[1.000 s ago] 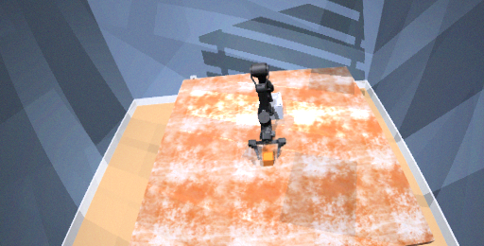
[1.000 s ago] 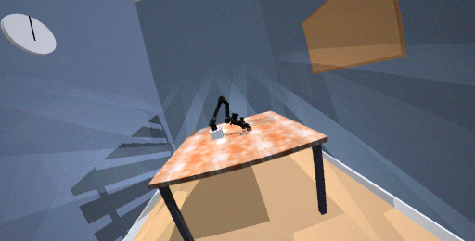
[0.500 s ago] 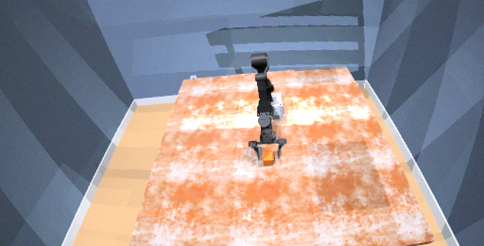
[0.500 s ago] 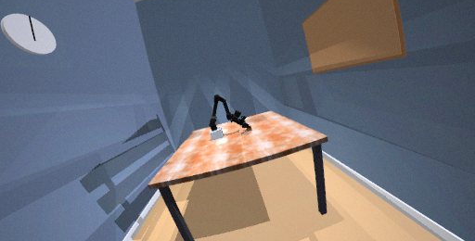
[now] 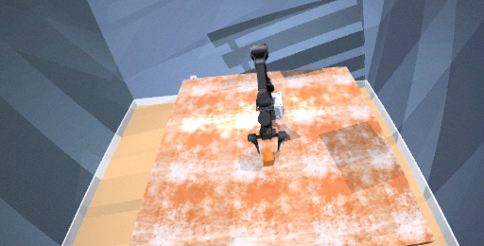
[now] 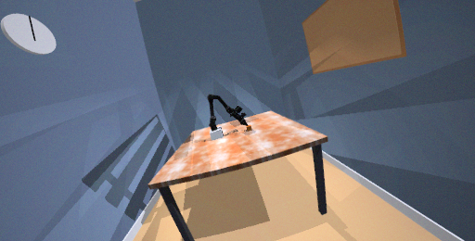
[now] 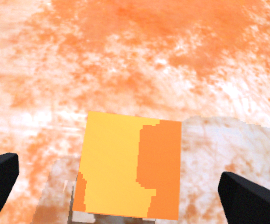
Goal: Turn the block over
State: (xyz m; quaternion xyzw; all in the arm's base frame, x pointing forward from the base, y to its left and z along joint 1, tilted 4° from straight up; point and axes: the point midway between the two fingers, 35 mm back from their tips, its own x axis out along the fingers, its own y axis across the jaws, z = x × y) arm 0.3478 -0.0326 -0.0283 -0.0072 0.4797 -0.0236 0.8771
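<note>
Right now my gripper tip is 40 mm above the orange block and 10 mm past it.
</note>
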